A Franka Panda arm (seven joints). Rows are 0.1 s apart.
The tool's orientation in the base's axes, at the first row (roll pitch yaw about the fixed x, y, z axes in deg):
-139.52 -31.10 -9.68
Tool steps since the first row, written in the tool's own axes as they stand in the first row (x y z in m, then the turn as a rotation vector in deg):
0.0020 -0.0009 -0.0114 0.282 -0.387 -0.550
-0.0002 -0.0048 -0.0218 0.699 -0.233 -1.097
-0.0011 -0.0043 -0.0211 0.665 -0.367 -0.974
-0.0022 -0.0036 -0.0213 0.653 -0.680 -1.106
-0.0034 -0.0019 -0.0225 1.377 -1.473 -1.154
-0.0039 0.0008 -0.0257 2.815 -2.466 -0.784
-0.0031 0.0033 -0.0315 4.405 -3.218 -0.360
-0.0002 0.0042 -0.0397 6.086 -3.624 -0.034
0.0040 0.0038 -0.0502 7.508 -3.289 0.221
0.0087 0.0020 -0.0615 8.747 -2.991 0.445
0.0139 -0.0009 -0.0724 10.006 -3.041 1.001
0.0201 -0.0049 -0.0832 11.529 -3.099 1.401
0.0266 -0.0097 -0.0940 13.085 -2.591 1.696
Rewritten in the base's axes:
-0.0042 -0.0061 0.0090 -0.113 -0.044 0.719
-0.0120 -0.0086 0.0168 -0.002 -0.542 1.205
-0.0123 -0.0085 0.0156 0.003 -0.359 1.182
-0.0132 -0.0090 0.0147 -0.136 -0.181 1.436
-0.0144 -0.0109 0.0140 0.291 0.327 2.282
-0.0159 -0.0148 0.0143 1.487 1.133 3.335
-0.0176 -0.0203 0.0171 2.887 1.753 4.299
-0.0190 -0.0261 0.0234 4.386 2.026 5.180
-0.0208 -0.0324 0.0326 5.781 1.697 5.562
-0.0228 -0.0382 0.0434 6.998 1.407 5.891
-0.0244 -0.0428 0.0548 8.327 1.585 6.207
-0.0253 -0.0467 0.0673 9.799 1.642 6.765
-0.0262 -0.0500 0.0804 11.362 1.178 7.094

